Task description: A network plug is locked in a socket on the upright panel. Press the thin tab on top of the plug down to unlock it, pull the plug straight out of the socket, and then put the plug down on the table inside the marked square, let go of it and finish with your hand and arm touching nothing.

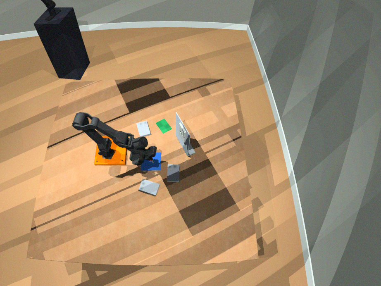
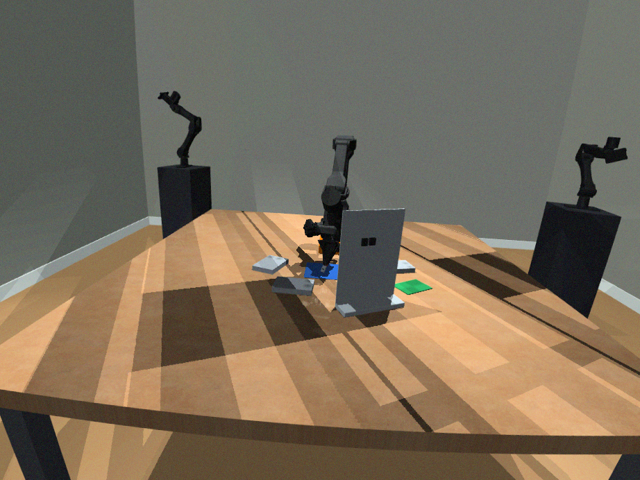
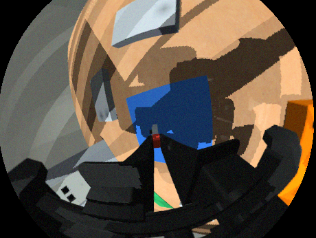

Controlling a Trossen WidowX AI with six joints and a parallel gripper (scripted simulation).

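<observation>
Now: the red plug right at my gripper tip. The rest, counted from my gripper tip: grey upright panel (17 cm ahead, 14 cm to the left, 9 cm above); blue square (2 cm below, 1 cm behind).
</observation>
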